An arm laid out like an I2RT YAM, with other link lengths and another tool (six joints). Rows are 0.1 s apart.
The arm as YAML. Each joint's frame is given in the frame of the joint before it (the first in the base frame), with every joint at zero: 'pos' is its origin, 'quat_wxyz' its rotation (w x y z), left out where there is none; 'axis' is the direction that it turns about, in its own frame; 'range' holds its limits. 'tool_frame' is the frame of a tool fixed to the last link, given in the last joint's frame.
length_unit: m
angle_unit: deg
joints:
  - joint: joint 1
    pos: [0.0, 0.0, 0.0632]
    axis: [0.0, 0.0, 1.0]
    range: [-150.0, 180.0]
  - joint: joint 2
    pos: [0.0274, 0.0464, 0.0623]
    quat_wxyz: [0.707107, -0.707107, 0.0, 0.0]
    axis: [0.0, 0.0, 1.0]
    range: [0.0, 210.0]
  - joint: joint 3
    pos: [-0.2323, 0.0, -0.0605]
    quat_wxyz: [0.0, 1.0, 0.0, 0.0]
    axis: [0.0, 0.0, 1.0]
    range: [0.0, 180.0]
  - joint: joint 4
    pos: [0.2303, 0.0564, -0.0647]
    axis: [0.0, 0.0, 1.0]
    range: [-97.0, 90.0]
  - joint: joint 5
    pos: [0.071, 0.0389, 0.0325]
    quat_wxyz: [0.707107, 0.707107, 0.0, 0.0]
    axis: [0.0, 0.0, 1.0]
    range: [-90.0, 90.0]
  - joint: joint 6
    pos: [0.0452, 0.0, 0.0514]
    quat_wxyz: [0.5, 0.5, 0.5, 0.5]
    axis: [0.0, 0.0, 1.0]
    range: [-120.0, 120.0]
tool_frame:
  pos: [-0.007, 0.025, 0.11]
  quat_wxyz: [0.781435, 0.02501, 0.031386, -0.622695]
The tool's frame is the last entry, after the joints.
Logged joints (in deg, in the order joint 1, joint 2, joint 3, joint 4, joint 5, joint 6), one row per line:
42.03, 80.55, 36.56, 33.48, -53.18, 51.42
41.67, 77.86, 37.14, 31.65, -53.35, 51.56
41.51, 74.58, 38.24, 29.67, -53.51, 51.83
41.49, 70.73, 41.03, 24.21, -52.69, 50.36
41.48, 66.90, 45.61, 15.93, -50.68, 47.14
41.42, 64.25, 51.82, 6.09, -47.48, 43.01
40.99, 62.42, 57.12, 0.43, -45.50, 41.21
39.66, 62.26, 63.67, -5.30, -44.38, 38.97
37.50, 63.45, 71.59, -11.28, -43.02, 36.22
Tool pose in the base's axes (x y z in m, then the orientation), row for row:
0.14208, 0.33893, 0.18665, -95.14, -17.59, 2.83
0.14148, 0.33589, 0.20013, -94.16, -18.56, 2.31
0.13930, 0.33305, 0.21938, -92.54, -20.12, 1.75
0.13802, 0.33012, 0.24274, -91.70, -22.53, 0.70
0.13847, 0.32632, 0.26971, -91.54, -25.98, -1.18
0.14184, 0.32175, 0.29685, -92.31, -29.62, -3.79
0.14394, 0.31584, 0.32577, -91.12, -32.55, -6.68
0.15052, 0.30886, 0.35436, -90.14, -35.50, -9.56
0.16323, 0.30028, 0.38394, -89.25, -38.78, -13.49
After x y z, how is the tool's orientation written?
As angles about the fixed x, y, z axes (roll, pitch, yaw), in degrees.
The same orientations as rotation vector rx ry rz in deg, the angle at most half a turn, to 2 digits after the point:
-93.86, -15.65, -12.45
-92.87, -16.03, -13.47
-91.18, -16.91, -14.88
-90.27, -18.03, -17.47
-90.08, -19.26, -21.63
-90.99, -19.93, -26.72
-90.21, -20.22, -30.98
-89.71, -20.60, -35.26
-89.65, -20.50, -40.58

